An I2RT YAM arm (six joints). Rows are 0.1 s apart.
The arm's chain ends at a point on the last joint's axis. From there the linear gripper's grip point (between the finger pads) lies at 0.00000 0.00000 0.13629 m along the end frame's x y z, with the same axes.
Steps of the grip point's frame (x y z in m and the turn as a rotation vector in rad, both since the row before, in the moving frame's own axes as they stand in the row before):
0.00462, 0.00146, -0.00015, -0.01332, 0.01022, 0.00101
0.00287, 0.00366, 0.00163, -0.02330, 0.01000, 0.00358
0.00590, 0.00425, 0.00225, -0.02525, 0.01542, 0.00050
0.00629, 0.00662, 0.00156, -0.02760, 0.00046, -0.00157
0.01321, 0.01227, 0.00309, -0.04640, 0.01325, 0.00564
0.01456, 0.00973, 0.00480, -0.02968, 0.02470, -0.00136
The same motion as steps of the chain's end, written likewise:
0.00323, -0.00036, -0.00013, -0.01332, 0.01022, 0.00101
0.00151, 0.00048, 0.00167, -0.02330, 0.01000, 0.00358
0.00380, 0.00081, 0.00231, -0.02525, 0.01542, 0.00050
0.00622, 0.00286, 0.00161, -0.02760, 0.00046, -0.00157
0.01142, 0.00594, 0.00325, -0.04640, 0.01325, 0.00564
0.01119, 0.00569, 0.00490, -0.02968, 0.02470, -0.00136

